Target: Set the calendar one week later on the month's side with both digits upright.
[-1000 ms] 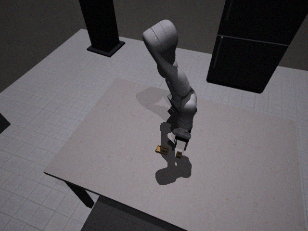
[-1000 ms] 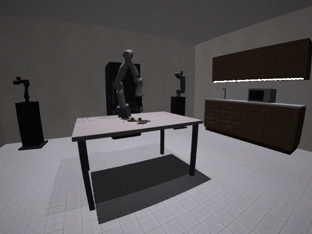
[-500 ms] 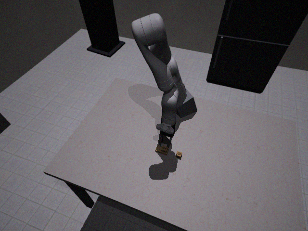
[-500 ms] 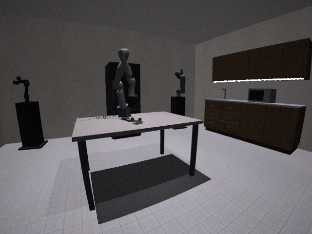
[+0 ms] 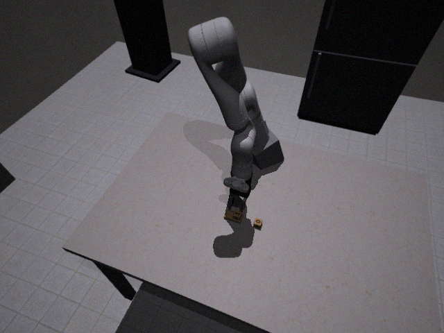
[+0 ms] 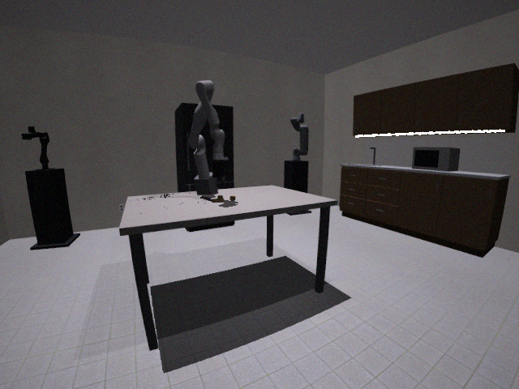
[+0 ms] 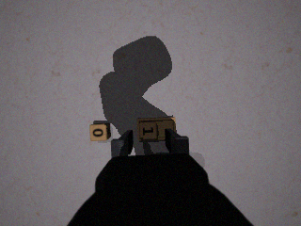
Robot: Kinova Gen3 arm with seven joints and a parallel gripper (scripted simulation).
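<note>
My gripper is now 90 mm above the wooden cube. From my hand the other things lie so: wooden tray (20 mm to the right, 110 mm below).
</note>
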